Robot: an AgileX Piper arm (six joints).
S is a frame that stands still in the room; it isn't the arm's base.
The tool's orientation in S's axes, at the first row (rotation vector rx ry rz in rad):
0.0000, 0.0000, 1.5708
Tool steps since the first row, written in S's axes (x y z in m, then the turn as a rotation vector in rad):
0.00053, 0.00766, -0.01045, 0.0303, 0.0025, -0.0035
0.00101, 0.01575, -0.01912, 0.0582, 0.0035, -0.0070
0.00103, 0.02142, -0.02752, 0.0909, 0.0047, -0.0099
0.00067, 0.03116, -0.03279, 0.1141, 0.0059, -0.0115
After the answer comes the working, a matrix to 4 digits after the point.
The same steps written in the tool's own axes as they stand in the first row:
0.00766, -0.00053, -0.01045, 0.0025, -0.0303, -0.0035
0.01575, -0.00101, -0.01912, 0.0035, -0.0582, -0.0070
0.02142, -0.00103, -0.02752, 0.0047, -0.0909, -0.0099
0.03116, -0.00067, -0.03279, 0.0059, -0.1141, -0.0115

The tool's axes in the first row as the columns of a matrix, in S's axes (rounded; the answer above uses it unrounded):
0.0000, -1.0000, 0.0000
1.0000, 0.0000, 0.0000
0.0000, 0.0000, 1.0000

